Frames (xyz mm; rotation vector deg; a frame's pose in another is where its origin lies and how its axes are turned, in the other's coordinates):
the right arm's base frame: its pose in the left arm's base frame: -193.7 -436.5 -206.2 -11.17 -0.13 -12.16
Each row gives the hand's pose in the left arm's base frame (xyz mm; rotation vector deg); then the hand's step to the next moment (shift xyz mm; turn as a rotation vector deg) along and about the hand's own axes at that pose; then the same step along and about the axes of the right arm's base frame.
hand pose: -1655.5 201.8 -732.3 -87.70 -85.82 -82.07
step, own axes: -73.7 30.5 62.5 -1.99 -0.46 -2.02
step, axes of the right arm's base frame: 53.0 51.9 -69.1 -0.16 -2.19 -1.86
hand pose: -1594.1 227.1 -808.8 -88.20 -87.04 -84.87
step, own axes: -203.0 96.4 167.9 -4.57 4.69 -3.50
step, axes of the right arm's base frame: 168.9 132.1 -180.9 5.26 -4.47 -2.73
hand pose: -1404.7 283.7 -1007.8 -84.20 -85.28 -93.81
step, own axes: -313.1 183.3 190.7 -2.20 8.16 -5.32
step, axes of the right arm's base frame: 310.3 141.3 -227.4 7.33 -6.75 0.66
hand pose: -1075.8 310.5 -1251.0 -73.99 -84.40 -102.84
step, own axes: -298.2 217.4 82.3 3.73 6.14 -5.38
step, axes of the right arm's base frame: 338.3 56.4 -159.2 2.87 -6.83 5.07
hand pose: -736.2 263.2 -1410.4 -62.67 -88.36 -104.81
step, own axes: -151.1 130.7 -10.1 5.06 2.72 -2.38
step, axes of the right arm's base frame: 191.1 -6.2 -58.9 -0.57 -3.57 5.06
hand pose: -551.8 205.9 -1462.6 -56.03 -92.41 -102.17
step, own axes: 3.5 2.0 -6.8 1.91 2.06 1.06
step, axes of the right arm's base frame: 0.0 -7.5 2.5 0.52 0.48 2.92
